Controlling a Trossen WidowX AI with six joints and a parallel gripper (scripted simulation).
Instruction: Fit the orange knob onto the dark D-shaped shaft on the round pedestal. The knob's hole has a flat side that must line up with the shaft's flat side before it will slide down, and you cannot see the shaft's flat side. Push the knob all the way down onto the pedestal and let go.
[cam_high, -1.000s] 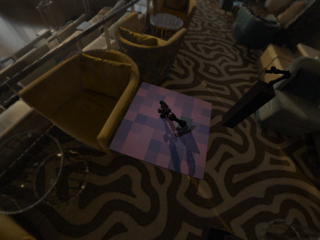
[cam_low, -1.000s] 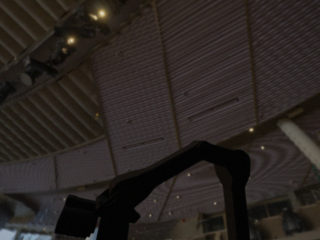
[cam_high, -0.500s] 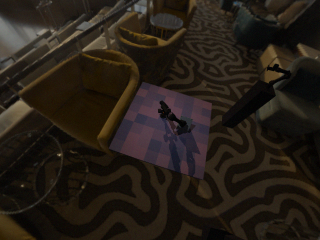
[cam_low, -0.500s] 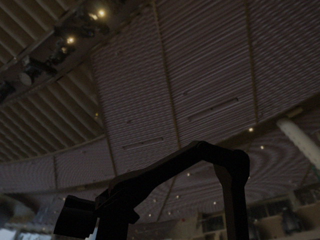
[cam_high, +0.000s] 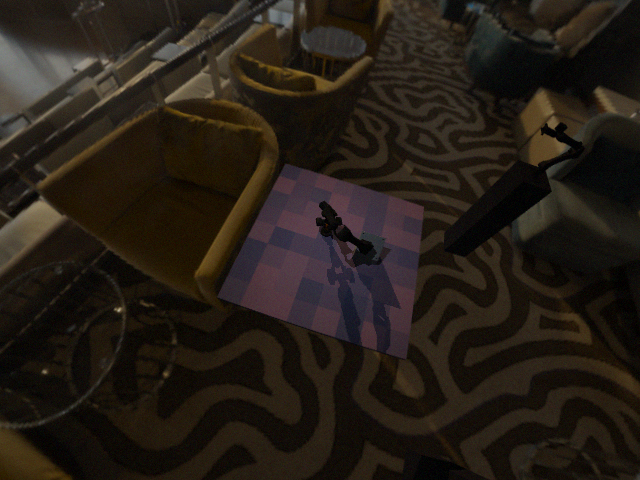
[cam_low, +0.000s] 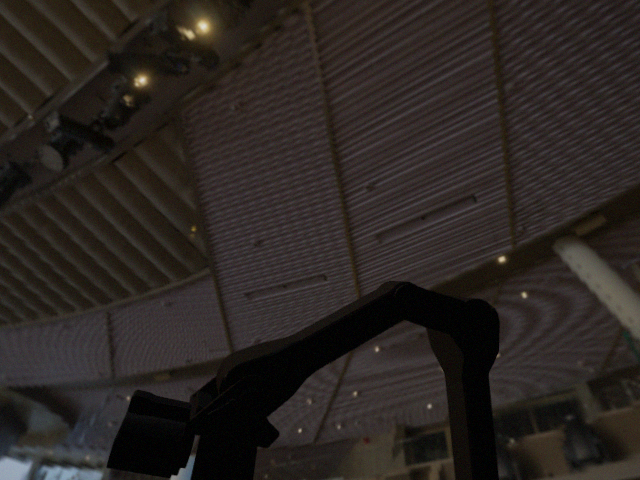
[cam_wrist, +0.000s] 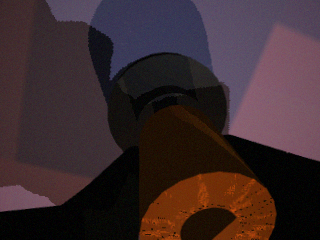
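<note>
My gripper tip is 2 cm below the orange knob. Round my gripper tip: dark round pedestal: 4 cm below.
</note>
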